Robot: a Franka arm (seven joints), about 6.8 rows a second.
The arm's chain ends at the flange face. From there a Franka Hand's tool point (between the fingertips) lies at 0.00 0.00 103.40 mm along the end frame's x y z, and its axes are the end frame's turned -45 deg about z.
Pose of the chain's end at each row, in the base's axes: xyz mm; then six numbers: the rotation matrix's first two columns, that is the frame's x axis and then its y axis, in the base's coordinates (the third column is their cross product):
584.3 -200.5 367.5 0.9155 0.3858 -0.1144 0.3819 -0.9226 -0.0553
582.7 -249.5 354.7 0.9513 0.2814 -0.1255 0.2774 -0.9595 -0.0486
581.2 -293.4 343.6 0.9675 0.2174 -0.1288 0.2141 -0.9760 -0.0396
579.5 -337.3 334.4 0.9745 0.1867 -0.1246 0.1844 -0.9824 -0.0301
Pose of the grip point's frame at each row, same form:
571.2 -199.8 264.9 0.3773 0.9252 -0.0418 0.9174 -0.3796 -0.1200
568.8 -248.3 252.2 0.4765 0.8774 -0.0544 0.8688 -0.4795 -0.1231
567.3 -292.3 241.1 0.5327 0.8439 -0.0631 0.8355 -0.5364 -0.1191
566.3 -336.6 231.9 0.5587 0.8267 -0.0668 0.8195 -0.5626 -0.1094

